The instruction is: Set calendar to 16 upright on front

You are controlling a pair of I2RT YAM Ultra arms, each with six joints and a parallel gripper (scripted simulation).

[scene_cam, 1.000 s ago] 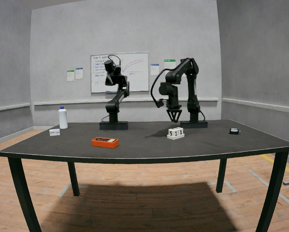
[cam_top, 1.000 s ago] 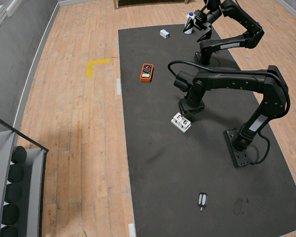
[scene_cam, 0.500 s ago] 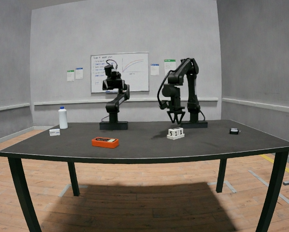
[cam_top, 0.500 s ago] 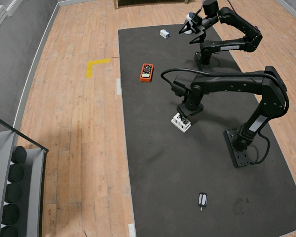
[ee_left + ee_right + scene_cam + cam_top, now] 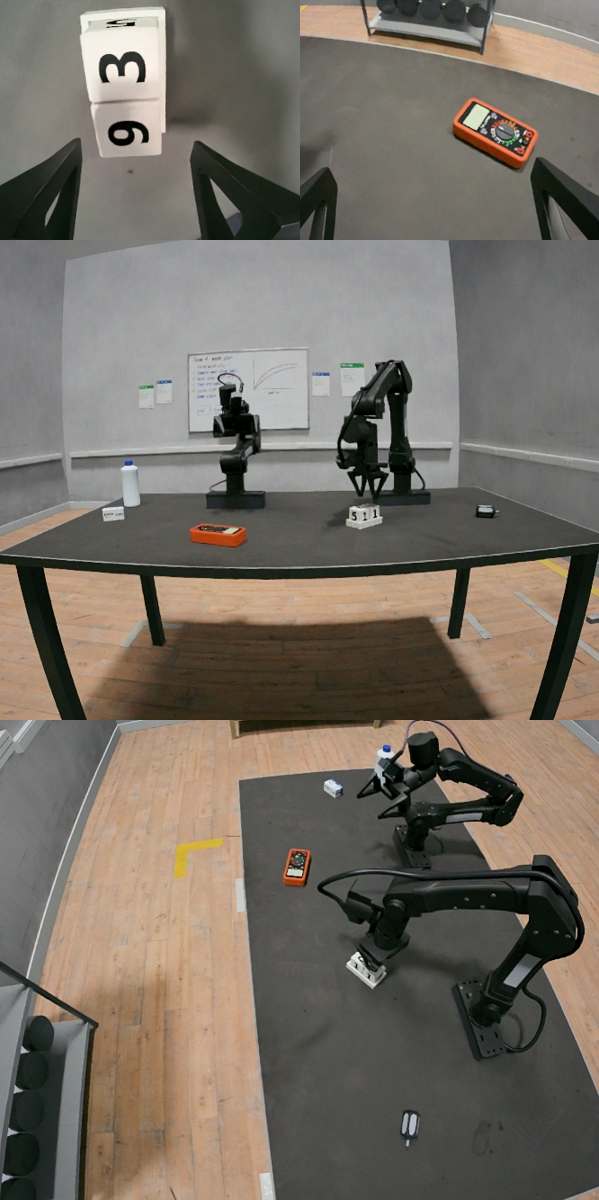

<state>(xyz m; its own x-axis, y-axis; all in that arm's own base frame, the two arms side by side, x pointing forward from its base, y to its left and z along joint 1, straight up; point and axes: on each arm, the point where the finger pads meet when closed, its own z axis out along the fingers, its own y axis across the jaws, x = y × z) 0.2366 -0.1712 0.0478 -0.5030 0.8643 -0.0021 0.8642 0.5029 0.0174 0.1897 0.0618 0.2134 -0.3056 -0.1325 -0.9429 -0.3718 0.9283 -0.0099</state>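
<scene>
Right now my left hand is 70 mm above the white tray, 10 mm to the left of it and 10 mm short of it. Round my left hand: white bottle (820 mm to the right, 250 mm behind).
</scene>
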